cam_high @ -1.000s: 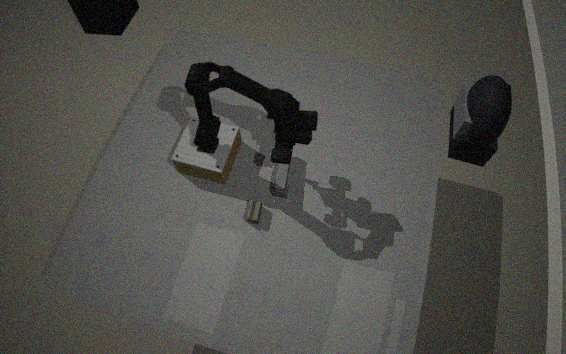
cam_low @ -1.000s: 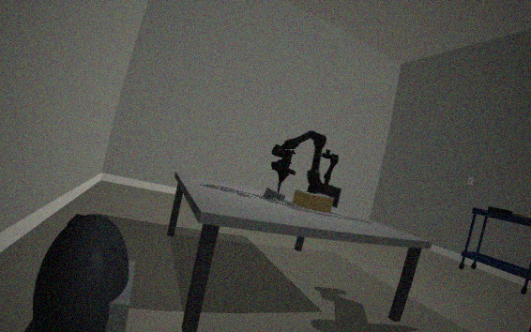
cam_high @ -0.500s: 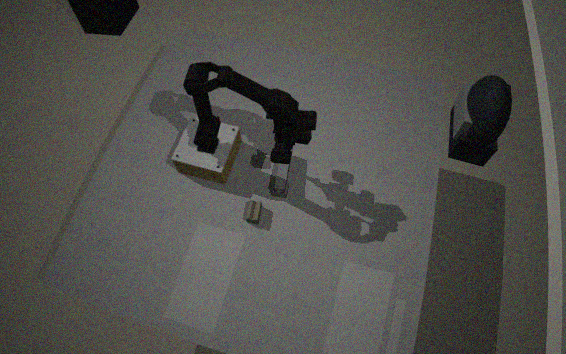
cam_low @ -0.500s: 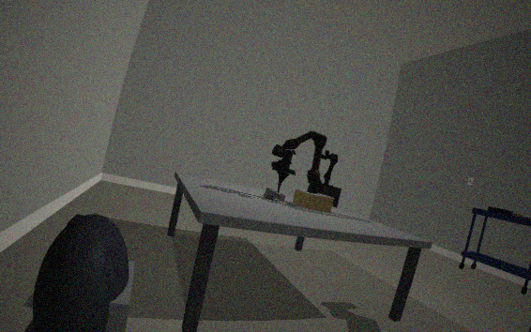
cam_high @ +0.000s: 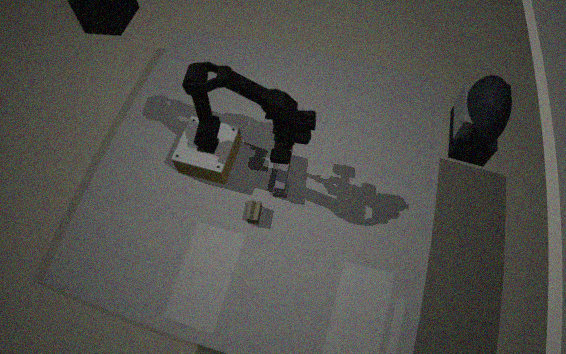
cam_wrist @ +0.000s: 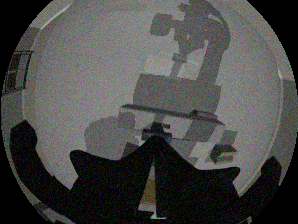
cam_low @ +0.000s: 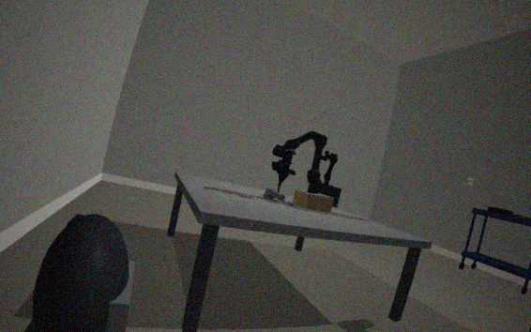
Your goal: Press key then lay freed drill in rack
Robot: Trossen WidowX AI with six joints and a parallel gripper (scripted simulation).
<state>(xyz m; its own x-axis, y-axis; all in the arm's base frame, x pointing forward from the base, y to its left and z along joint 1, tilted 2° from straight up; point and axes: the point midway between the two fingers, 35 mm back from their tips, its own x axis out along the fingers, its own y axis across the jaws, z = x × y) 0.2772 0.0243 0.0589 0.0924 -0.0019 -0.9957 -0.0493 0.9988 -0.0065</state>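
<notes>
Right now my gripper tip is 60 mm to the left of the drill and 70 mm above it. The rest, counted from my gripper tip: rack: 70 mm behind, 210 mm to the right, 100 mm below; then grey fixture: 40 mm to the right, 80 mm below.
</notes>
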